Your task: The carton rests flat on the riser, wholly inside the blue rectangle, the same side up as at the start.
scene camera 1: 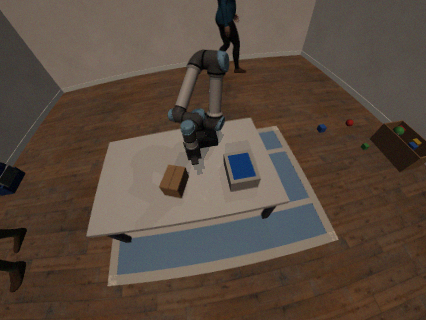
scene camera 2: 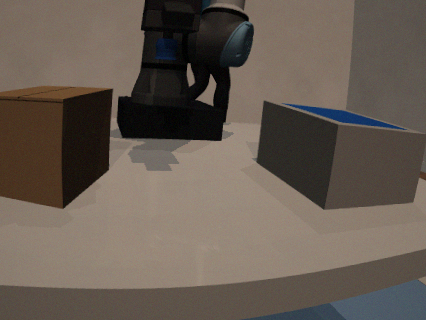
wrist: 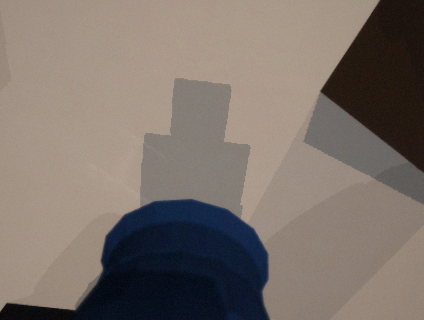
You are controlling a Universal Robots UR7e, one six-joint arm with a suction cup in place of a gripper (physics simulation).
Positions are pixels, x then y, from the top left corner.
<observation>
suction cup: holds nothing
a brown carton (scene camera 2: 62, 134): on the table
a grey riser (scene camera 2: 336, 158): on the table
</observation>
